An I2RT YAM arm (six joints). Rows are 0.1 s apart.
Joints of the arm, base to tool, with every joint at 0 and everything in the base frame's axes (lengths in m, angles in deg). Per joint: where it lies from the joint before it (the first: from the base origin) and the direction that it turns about. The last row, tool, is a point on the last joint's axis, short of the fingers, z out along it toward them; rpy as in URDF.
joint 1: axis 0 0 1 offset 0 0 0.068
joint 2: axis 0 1 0 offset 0.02 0.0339 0.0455
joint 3: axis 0 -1 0 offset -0.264 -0.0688 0
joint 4: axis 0 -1 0 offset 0.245 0.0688 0.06
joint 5: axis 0 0 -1 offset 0.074 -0.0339 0.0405
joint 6: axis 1 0 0 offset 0.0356 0 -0.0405
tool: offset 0 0 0 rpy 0 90 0
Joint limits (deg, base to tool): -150..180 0..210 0..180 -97..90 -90..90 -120..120
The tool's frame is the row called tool.
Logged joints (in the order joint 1, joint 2, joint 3, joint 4, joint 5, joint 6), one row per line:
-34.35, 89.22, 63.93, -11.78, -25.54, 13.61
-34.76, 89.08, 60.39, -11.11, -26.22, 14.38
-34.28, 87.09, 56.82, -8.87, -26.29, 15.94
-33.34, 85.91, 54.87, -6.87, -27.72, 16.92
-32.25, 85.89, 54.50, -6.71, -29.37, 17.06
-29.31, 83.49, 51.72, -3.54, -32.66, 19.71
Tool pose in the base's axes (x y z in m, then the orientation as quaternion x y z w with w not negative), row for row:
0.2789, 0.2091, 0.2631, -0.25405, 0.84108, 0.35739, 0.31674
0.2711, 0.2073, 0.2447, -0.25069, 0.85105, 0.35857, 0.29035
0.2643, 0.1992, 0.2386, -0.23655, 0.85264, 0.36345, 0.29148
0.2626, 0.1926, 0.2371, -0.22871, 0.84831, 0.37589, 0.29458
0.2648, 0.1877, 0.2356, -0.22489, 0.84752, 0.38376, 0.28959
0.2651, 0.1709, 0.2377, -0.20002, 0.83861, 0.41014, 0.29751
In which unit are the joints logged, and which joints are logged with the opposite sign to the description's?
The joints are logged in degrees. Opposite sign: joint 1.
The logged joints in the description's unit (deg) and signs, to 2 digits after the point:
34.35, 89.22, 63.93, -11.78, -25.54, 13.61
34.76, 89.08, 60.39, -11.11, -26.22, 14.38
34.28, 87.09, 56.82, -8.87, -26.29, 15.94
33.34, 85.91, 54.87, -6.87, -27.72, 16.92
32.25, 85.89, 54.50, -6.71, -29.37, 17.06
29.31, 83.49, 51.72, -3.54, -32.66, 19.71

